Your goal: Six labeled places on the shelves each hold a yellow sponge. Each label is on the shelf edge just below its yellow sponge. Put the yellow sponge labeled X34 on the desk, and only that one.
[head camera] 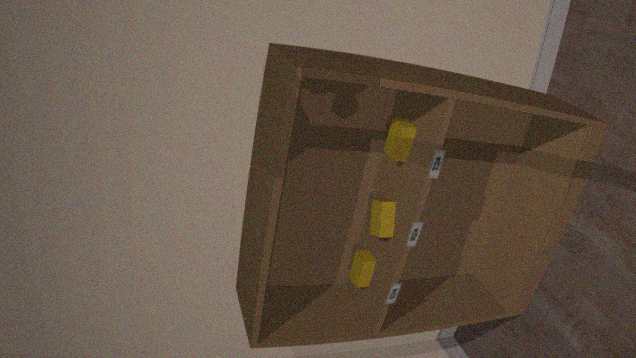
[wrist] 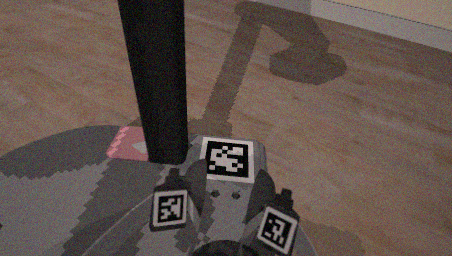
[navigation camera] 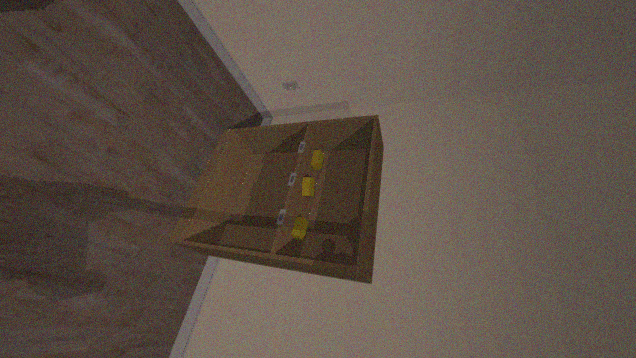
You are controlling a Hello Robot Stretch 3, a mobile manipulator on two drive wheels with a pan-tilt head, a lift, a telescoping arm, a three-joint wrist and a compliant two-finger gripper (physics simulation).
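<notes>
A brown shelf unit (head camera: 410, 75) (navigation camera: 366, 250) appears turned sideways in the head and navigation views. On its middle board are three yellow sponges: one (head camera: 400, 140) (navigation camera: 300, 227), a middle one (head camera: 383, 219) (navigation camera: 308, 186) and another (head camera: 362, 269) (navigation camera: 317, 159). On the board's edge beside them are three white labels: one (head camera: 437, 163) (navigation camera: 281, 217), a middle one (head camera: 414, 234) (navigation camera: 292, 179) and another (head camera: 393, 293) (navigation camera: 301, 147). Their print is too blurred to read surely. My gripper (wrist: 229, 183) is open and empty above my base in the wrist view. The desk does not show.
The shelf unit stands against a beige wall (head camera: 125, 175) (navigation camera: 500, 200) on a wooden floor (head camera: 590, 250) (navigation camera: 100, 150) (wrist: 375, 150). Shadows fall across the unit and floor. A black post (wrist: 160, 90) rises from my grey base (wrist: 50, 200). A small wall outlet (navigation camera: 290, 85) is near the unit.
</notes>
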